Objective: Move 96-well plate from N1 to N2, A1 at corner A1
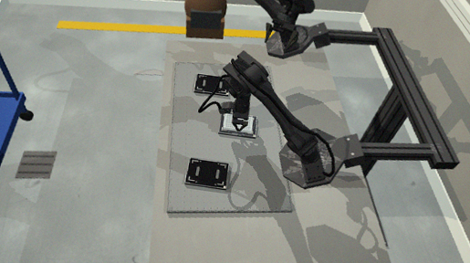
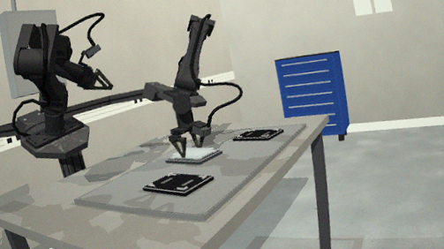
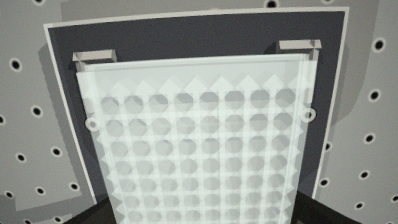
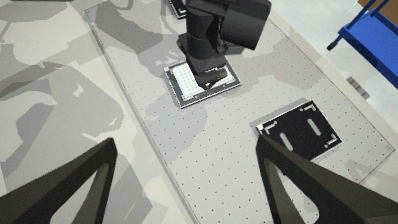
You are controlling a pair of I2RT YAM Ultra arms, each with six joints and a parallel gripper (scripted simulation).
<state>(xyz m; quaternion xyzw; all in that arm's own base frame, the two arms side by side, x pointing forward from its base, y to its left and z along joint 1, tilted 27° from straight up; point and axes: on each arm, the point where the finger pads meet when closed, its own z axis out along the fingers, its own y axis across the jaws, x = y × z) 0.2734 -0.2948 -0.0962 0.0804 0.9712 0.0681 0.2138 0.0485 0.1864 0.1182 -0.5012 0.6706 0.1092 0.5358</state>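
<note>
The white 96-well plate lies 10 mm ahead of my left hand and 10 mm below it.
Now: right hand 290 mm above the white 96-well plate, 200 mm to the right of it and 140 mm short of it.
</note>
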